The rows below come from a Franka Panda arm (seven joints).
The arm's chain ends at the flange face. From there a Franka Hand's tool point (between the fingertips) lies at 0.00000 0.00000 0.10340 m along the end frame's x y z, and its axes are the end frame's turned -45 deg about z.
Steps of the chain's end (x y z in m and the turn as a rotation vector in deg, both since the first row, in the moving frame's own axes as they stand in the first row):
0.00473 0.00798 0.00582 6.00 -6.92 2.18
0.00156 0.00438 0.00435 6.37 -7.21 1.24
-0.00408 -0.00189 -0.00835 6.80 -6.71 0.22
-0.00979 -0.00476 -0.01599 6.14 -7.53 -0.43
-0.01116 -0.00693 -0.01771 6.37 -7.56 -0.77
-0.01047 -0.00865 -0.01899 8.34 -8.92 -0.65
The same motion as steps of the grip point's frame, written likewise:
-0.00315 -0.00745 0.00450 9.14 -0.65 2.18
-0.00287 -0.01306 0.00290 9.60 -0.59 1.24
-0.00140 -0.02138 -0.00978 9.55 0.06 0.22
-0.00539 -0.02764 -0.01747 9.67 -0.98 -0.43
-0.00462 -0.03047 -0.01925 9.85 -0.84 -0.77
-0.00215 -0.03537 -0.02133 12.20 -0.41 -0.65

